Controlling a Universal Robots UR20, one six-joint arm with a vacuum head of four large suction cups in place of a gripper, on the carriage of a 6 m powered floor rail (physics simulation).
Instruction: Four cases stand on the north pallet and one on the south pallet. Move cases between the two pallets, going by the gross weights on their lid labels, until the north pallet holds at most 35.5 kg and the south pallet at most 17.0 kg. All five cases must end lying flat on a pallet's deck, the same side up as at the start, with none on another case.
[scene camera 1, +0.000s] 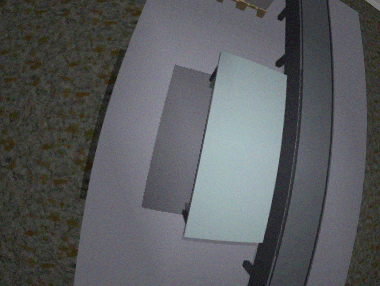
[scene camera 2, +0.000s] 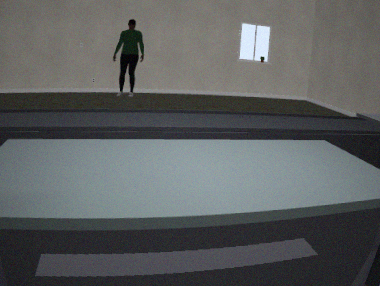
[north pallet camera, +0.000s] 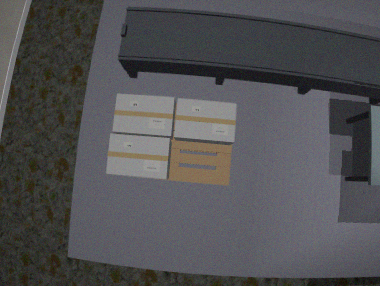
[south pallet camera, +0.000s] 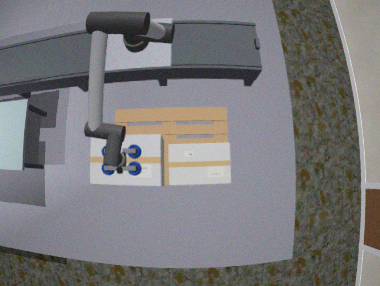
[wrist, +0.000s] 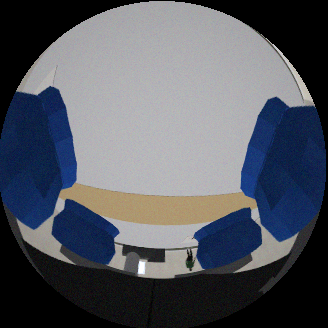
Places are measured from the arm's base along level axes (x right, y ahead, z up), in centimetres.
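Pixels of known places: hand at its tool point: (wrist: 157, 192); arm's base at its link origin: (south pallet camera: 137, 42).
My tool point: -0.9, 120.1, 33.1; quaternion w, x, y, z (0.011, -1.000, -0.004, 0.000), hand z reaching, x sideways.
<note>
Ahead of a thing's pixels: the offset from my tool point to its middle, as dx, dy, dz. Level surfaces: height alone.
My suction head (south pallet camera: 121, 160) (wrist: 159, 170) is shut on a white case {-1.3, +0.0, -10.7} (south pallet camera: 151, 144) (wrist: 160, 100) with a tan tape band. The case hangs level over the front left of the south pallet (south pallet camera: 170, 114); it looks larger than its neighbour, so it seems raised. A second white case {-60.0, +0.1, -63.1} (south pallet camera: 190, 175) lies flat on that pallet's front right, a narrow gap away. Three white cases lie flat on the north pallet (north pallet camera: 200, 175): back left (north pallet camera: 132, 125), back right (north pallet camera: 192, 134) and front left (north pallet camera: 127, 166). Its front right shows bare slats. Label figures are too small to read.
A pale table {dz -37.1} (scene camera 1: 245, 150) (scene camera 2: 190, 175) (north pallet camera: 375, 145) (south pallet camera: 12, 135) stands between the pallet areas. The floor rail (scene camera 1: 315, 125) (north pallet camera: 250, 45) (south pallet camera: 215, 45) runs behind the pallets. A person (scene camera 2: 131, 42) in green stands beyond the rail.
</note>
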